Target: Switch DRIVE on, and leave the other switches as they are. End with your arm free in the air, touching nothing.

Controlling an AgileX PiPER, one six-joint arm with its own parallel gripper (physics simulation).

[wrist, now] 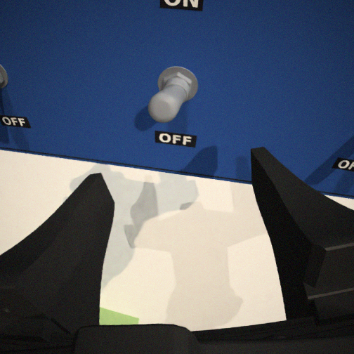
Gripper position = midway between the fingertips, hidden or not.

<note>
In view: my gripper (176,177) and a blue panel (82,82).
</note>
